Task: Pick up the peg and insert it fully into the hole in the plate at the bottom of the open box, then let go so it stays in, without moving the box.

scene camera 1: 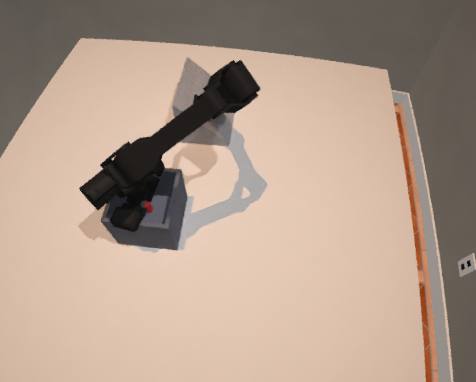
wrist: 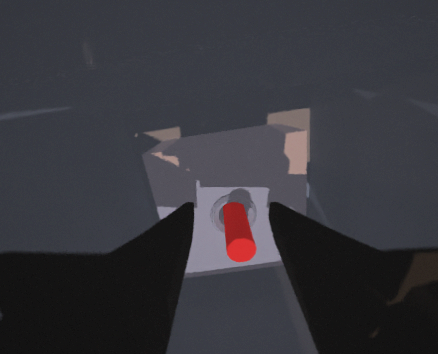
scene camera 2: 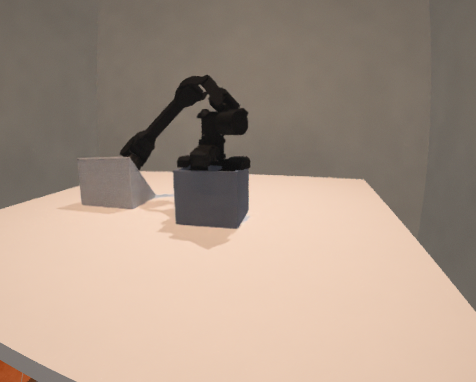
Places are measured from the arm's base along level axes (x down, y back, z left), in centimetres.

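Pixels of known places: gripper, fingertip midpoint: (scene camera 1: 145, 208) (wrist: 231, 209); arm's base at its link origin: (scene camera 2: 126, 173).
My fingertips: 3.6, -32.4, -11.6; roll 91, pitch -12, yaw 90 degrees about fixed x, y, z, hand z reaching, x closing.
For each thing: its middle in the pictures, then the offset to it from my fingertips, as dx, dy, dz. "spot": a spot on its surface instead. Level surfaces: height alone.
- red peg at the middle of its body: (wrist: 233, 209) (scene camera 1: 150, 211) +1.6, +0.1, +0.9
- open dark blue-grey box at the middle of its body: (wrist: 235, 225) (scene camera 1: 148, 207) (scene camera 2: 213, 192) -0.5, +0.0, +0.8
- hole at a spot on its surface: (wrist: 215, 214) spot: +0.4, -1.0, +0.4
- light plate at the middle of its body: (wrist: 230, 198) (scene camera 1: 151, 214) +3.0, +0.0, +0.8
- pale table at its surface level: dx +6.4
The red peg (scene camera 1: 149, 207) (wrist: 238, 231) stands roughly upright inside the open dark blue-grey box (scene camera 1: 150, 237) (scene camera 2: 207, 200). In the wrist view its far end lies within the round ring of the hole (wrist: 215, 214) in the light plate (wrist: 206, 252) (scene camera 1: 160, 212); how deep it sits cannot be told. My gripper (wrist: 231, 209) is open, its two black fingers on either side of the peg with a visible gap on both sides. The gripper reaches down into the box. In scene camera 2 the box wall hides the fingers and the peg.
A grey wedge-shaped block (scene camera 1: 187, 85) (scene camera 2: 105, 182) stands on the pale table (scene camera 1: 275, 300) (scene camera 2: 280, 300) near the arm's base, beyond the box. The box walls surround the fingers. The arm reaches over the box from the block's side.
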